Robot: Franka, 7 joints.
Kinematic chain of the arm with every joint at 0, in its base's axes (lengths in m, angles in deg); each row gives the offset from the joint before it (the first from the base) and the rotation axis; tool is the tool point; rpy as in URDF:
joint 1: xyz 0 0 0.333 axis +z
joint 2: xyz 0 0 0 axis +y
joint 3: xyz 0 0 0.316 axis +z
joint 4: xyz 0.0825 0 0 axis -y
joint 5: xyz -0.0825 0 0.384 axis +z
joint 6: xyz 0 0 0 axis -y
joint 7: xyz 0.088 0 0 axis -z
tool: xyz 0 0 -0.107 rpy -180 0 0
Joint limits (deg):
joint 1: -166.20..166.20
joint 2: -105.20..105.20
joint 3: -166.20..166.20
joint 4: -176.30..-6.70
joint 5: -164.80..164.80
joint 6: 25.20..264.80
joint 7: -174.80..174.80
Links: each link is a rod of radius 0.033 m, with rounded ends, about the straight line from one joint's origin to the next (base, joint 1, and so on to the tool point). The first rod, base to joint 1, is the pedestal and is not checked.
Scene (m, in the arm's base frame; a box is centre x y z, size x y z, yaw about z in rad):
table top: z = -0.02
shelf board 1: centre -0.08 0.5 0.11 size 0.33 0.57 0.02 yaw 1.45
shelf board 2: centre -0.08 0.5 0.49 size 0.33 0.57 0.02 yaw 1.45
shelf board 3: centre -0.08 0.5 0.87 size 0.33 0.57 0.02 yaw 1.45
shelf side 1: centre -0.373 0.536 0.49 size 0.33 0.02 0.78 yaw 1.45
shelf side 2: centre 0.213 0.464 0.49 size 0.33 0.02 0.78 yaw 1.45
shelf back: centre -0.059 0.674 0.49 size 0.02 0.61 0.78 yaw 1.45
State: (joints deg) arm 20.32 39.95 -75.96 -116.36 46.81 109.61 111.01
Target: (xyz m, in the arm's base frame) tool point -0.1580 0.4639 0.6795
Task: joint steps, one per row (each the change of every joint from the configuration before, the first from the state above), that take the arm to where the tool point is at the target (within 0.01 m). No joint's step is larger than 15 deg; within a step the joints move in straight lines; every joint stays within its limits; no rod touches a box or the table.
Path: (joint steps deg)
1: 4.74 -13.96 9.35 5.06 4.24 -6.22 -10.53
2: 4.75 -13.96 9.35 5.06 4.24 -6.22 -10.53
3: 4.74 -13.96 9.35 5.07 4.24 -6.22 -10.53
4: 4.75 -13.97 9.35 5.06 4.24 -6.22 -10.52
5: 4.74 -13.96 9.35 5.06 4.24 -6.22 -10.53
6: 4.75 -13.96 9.35 5.06 4.24 -6.22 -10.53
7: 4.74 -13.96 9.35 5.06 4.24 -6.22 -10.53
8: 9.32 3.33 3.14 -8.34 -5.38 0.81 14.74
9: 9.33 3.33 3.13 -8.35 -5.38 0.81 14.74
10: 9.32 3.33 3.14 -8.35 -5.38 0.81 14.74
11: 9.33 3.33 3.13 -8.35 -5.38 0.81 14.74
12: 9.32 3.32 3.14 -8.34 -5.38 0.81 14.74
13: -3.33 14.15 -0.54 9.85 3.51 9.43 0.00
14: -3.32 14.15 -0.53 9.86 3.50 9.43 0.00

